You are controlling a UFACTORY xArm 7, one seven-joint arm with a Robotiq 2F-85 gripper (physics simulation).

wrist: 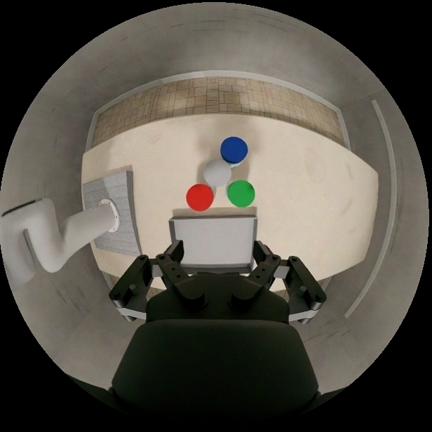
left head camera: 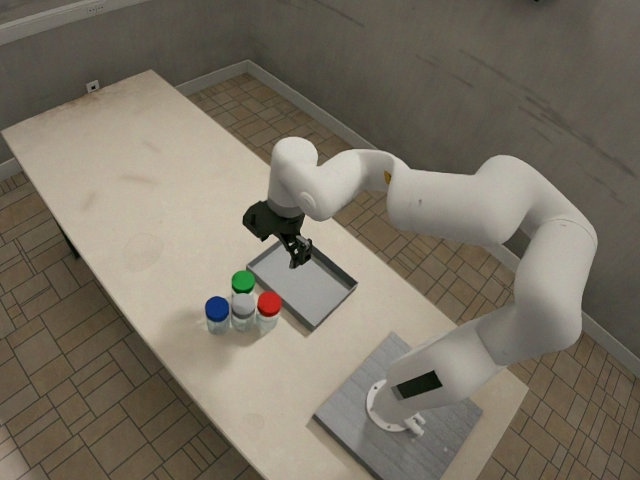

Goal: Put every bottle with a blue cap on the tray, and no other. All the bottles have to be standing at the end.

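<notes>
A clear bottle with a blue cap (left head camera: 217,313) (wrist: 234,150) stands on the table, beside the grey-capped bottle and off the tray. The grey tray (left head camera: 316,324) (wrist: 171,231) lies on the table, and no bottle stands on it. My gripper (left head camera: 299,255) (wrist: 218,247) is open and empty, with its fingers wide apart, above the tray.
A bottle with a grey cap (left head camera: 242,311) (wrist: 217,173) stands close among the blue-capped bottle, a green-capped bottle (left head camera: 242,283) (wrist: 241,193) and a red-capped bottle (left head camera: 268,305) (wrist: 200,197). The red and green ones stand near the tray's long side. My arm's base stands on a grey board (left head camera: 347,423) (wrist: 127,215).
</notes>
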